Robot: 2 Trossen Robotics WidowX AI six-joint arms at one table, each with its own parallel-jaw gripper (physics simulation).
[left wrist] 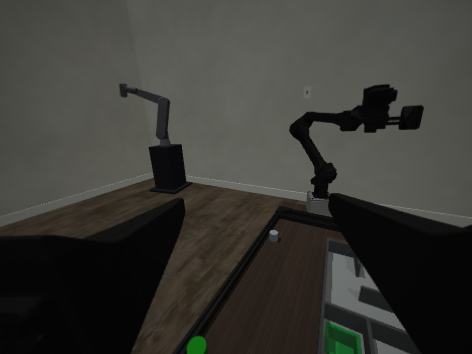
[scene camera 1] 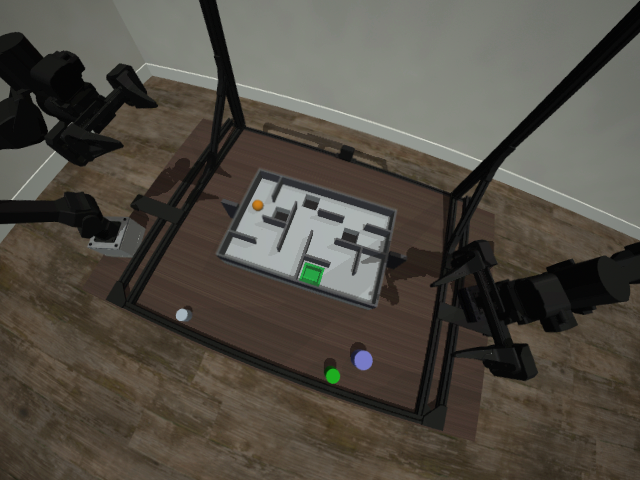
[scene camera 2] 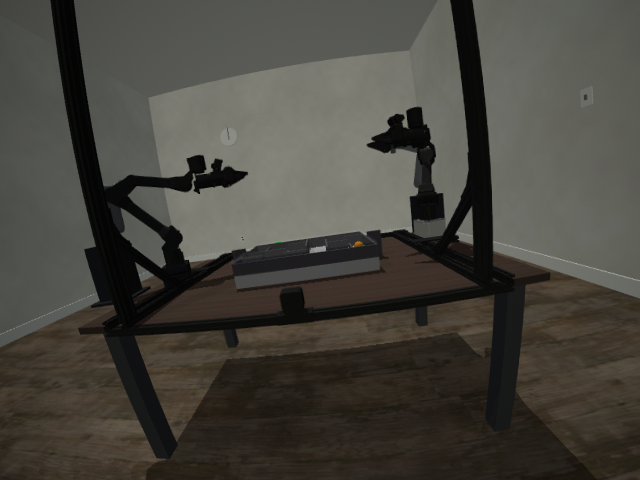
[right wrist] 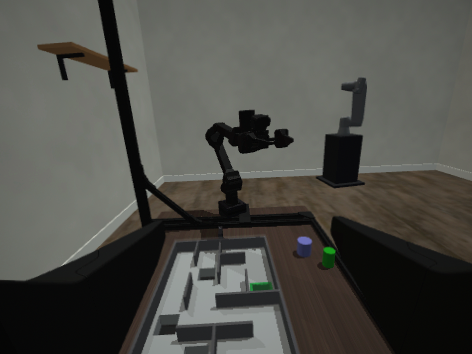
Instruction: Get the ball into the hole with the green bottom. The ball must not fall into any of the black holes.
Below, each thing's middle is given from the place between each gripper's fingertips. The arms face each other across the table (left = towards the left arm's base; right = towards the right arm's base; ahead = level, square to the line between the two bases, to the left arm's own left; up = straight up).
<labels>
The grey maze box (scene camera 1: 325, 241) is 2 cm behind my right hand, 29 cm to the left of it and 38 cm below it.
Now: left hand 23 cm past the grey maze box, 20 cm to the left of it and 34 cm above it.
</labels>
